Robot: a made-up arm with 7 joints.
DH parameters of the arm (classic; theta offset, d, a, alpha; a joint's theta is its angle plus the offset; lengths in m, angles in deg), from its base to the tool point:
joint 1: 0 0.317 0 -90
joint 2: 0 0 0 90
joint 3: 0 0.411 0.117 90
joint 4: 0 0 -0.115 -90
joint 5: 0 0.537 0 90
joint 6: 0 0 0.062 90
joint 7: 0 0 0 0
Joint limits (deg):
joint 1: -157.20..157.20
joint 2: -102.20..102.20
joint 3: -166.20..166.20
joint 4: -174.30..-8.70
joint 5: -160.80..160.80
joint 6: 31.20..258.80
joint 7: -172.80..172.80
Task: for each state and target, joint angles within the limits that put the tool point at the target. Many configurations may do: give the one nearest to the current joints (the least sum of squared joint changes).
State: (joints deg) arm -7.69 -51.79 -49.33 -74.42 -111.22 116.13 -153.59
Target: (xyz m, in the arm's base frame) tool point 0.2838 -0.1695 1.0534
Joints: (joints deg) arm 6.10 -41.72 -18.50 -103.43 -112.49 121.18 -153.59
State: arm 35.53 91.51 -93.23 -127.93 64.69 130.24 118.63
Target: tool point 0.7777 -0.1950 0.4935
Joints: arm 46.10 89.61 -101.16 -103.90 63.17 130.46 118.63
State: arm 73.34 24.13 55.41 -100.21 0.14 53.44 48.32
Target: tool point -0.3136 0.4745 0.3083
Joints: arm 69.19 8.13 54.44 -136.54 0.06 44.40 48.32
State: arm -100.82 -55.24 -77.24 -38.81 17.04 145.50 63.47
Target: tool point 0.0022 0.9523 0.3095
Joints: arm -128.53 -79.64 -101.52 -73.33 21.50 155.72 63.47
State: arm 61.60 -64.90 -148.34 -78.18 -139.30 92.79 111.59
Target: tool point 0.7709 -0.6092 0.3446
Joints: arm 111.71 -63.18 -126.29 -64.48 -139.22 91.09 111.59
